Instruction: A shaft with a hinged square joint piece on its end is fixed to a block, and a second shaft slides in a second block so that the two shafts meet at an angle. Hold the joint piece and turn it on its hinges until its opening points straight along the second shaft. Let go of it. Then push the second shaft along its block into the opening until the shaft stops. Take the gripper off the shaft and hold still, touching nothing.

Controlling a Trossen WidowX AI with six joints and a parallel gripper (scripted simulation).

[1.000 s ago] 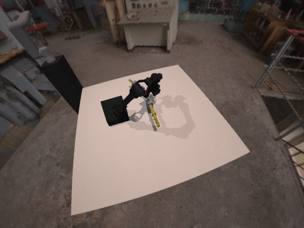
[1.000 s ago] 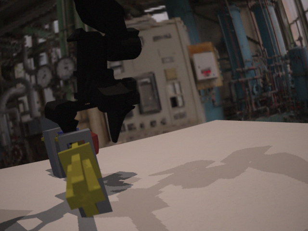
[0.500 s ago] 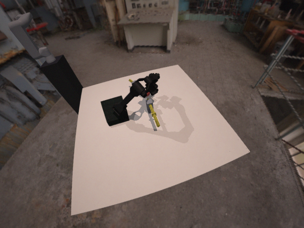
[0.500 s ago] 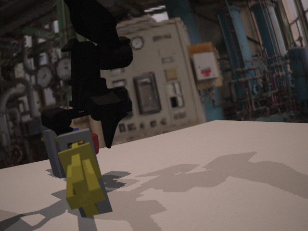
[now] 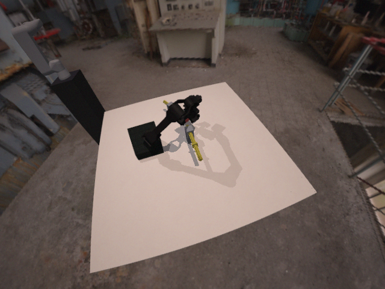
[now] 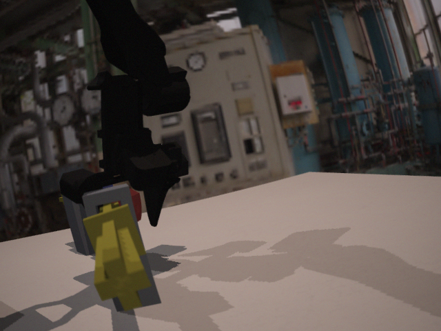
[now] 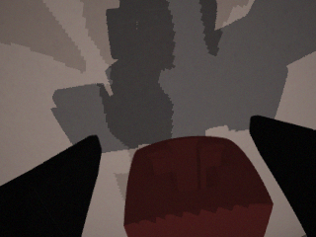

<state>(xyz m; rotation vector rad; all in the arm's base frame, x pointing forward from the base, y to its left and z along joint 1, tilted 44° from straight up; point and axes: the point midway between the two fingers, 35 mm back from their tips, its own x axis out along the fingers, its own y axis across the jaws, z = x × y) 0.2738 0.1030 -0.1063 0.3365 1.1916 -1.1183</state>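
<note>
My gripper tip is 40 mm below the dark red joint piece.
</note>
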